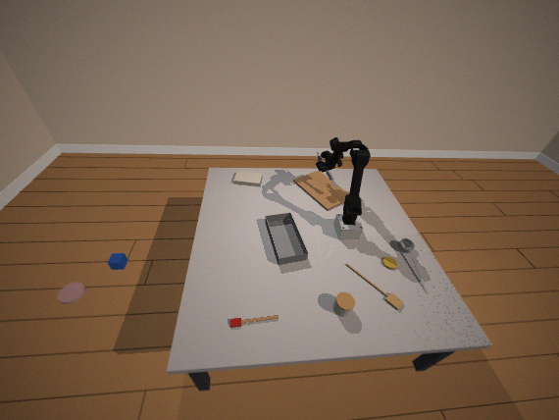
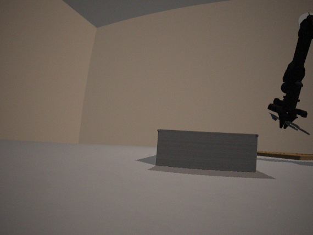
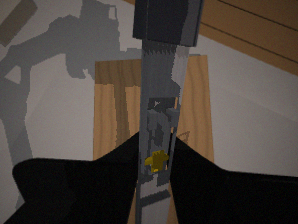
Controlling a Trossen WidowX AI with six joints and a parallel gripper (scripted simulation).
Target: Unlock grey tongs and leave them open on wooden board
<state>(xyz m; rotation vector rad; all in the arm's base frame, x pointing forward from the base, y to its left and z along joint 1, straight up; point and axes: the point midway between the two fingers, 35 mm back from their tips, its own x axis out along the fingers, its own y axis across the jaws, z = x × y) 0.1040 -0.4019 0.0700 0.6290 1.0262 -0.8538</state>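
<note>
The yellow lock piece is 30 mm above my gripper tip, 10 mm to the left of it and 10 mm behind it. Round my gripper tip: cream block 510 mm ahead, 110 mm below, 10 mm to the right; roasting tin 520 mm to the left, 240 mm ahead, 100 mm below; wooden board 120 mm below, 30 mm to the left, 10 mm behind.
</note>
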